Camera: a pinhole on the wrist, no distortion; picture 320 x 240 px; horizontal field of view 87.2 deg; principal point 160.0 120.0 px. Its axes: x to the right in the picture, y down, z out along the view. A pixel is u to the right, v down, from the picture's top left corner.
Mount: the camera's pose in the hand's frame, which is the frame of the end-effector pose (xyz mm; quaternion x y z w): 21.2 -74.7 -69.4 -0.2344 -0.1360 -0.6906 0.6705
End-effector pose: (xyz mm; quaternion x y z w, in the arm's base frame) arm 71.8 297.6 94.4 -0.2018 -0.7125 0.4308 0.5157
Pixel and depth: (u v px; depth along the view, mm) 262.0 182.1 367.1
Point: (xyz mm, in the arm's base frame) -303.3 263.3 254.0
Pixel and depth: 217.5 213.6 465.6
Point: -403.9 400.7 247.5
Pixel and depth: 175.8 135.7 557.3
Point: -398.7 321.8 9.6
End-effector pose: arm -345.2 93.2 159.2 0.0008 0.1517 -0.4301 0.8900
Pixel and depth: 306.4 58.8 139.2
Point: -399.7 17.1 286.9
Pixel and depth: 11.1 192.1 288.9
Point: -13.2 127.9 103.6
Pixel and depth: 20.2 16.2 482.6
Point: -11.7 565.9 315.7
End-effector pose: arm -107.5 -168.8 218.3 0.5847 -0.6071 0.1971 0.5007
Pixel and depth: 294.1 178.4 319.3
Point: -66.3 -556.3 185.3
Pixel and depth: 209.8 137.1 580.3
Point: -326.6 -653.8 164.9
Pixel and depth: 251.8 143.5 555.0
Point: -224.4 -727.4 116.4
